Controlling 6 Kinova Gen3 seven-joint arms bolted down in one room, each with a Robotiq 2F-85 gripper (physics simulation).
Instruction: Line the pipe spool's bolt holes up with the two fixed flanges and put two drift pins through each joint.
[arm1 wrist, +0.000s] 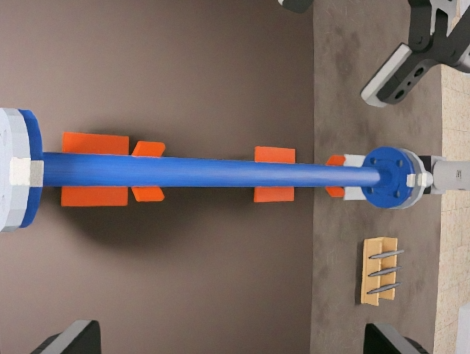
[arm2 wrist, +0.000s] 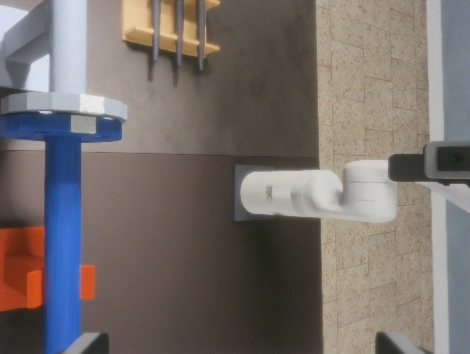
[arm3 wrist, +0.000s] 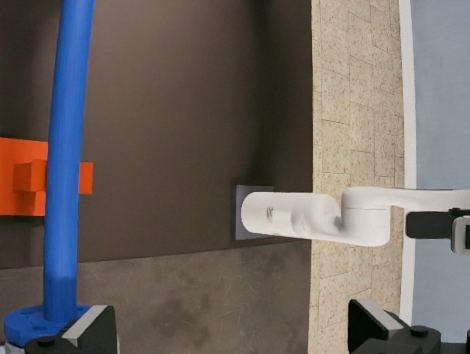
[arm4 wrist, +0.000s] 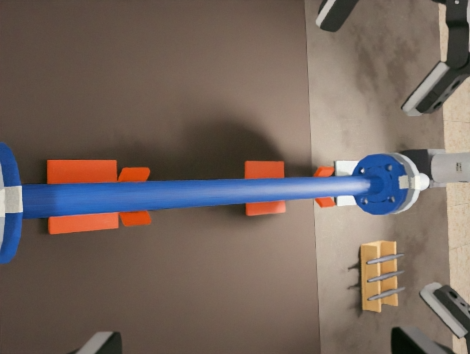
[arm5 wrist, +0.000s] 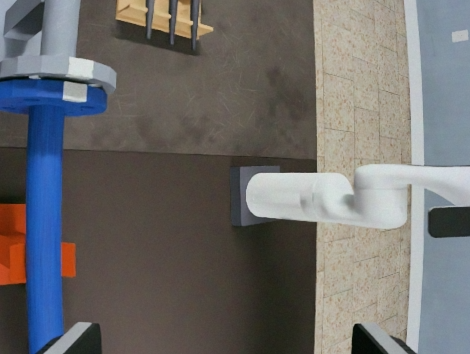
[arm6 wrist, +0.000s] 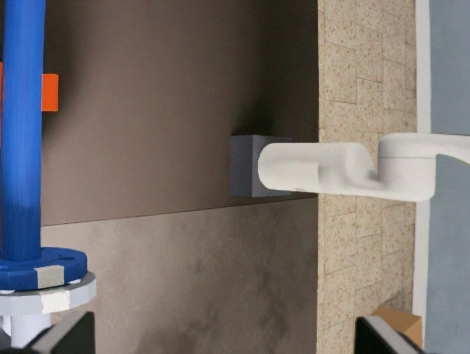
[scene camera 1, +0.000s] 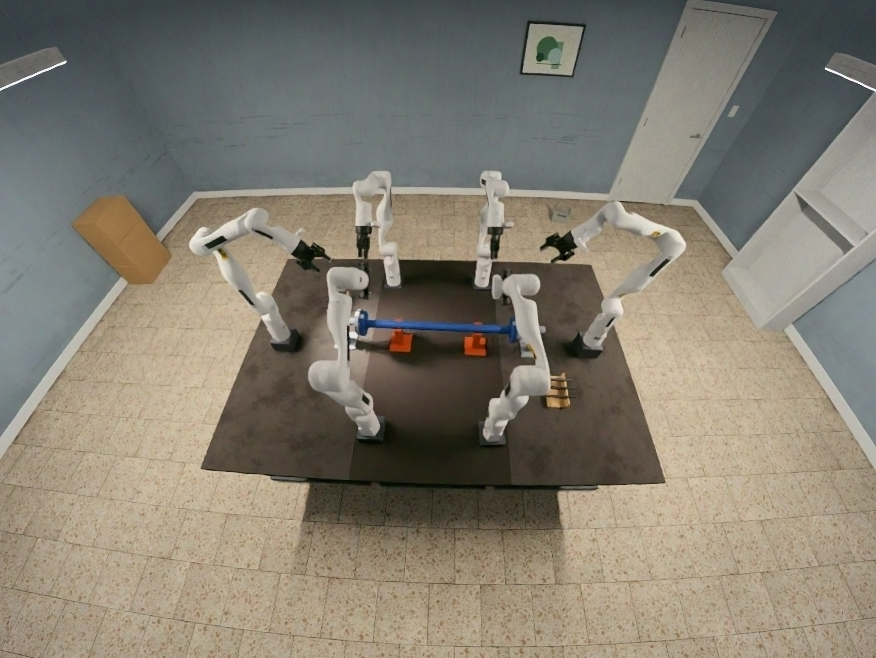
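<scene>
The blue pipe spool (arm1 wrist: 200, 172) (arm2 wrist: 62, 210) (arm3 wrist: 65, 150) (arm4 wrist: 200, 192) (arm5 wrist: 45, 200) (arm6 wrist: 22, 150) (scene camera 1: 439, 326) lies over orange stands (arm1 wrist: 95, 144) (arm4 wrist: 82, 171) (scene camera 1: 400, 346). Its end flanges face grey fixed flanges (arm2 wrist: 30, 103) (arm5 wrist: 30, 66) (arm6 wrist: 25, 303), with pale rim marks roughly side by side. Exact hole alignment cannot be told. Tan racks (arm1 wrist: 370, 270) (arm4 wrist: 370, 275) (scene camera 1: 558, 400) hold three dark pins in these views. The arm1 gripper (arm1 wrist: 232, 342), arm2 gripper (arm2 wrist: 243, 345), arm3 gripper (arm3 wrist: 232, 327), arm4 gripper (arm4 wrist: 257, 342), arm5 gripper (arm5 wrist: 227, 340) and arm6 gripper (arm6 wrist: 225, 335) are open and empty, apart from the spool.
Six arms stand around the dark table (scene camera 1: 431, 453). In the scene view, the far left gripper (scene camera 1: 322, 256) and far right gripper (scene camera 1: 548, 247) hang above the table's ends. Other fingers (arm1 wrist: 395, 75) (arm4 wrist: 435, 90) reach into the arm1 and arm4 views. A cardboard box (scene camera 1: 121, 237) stands at the left.
</scene>
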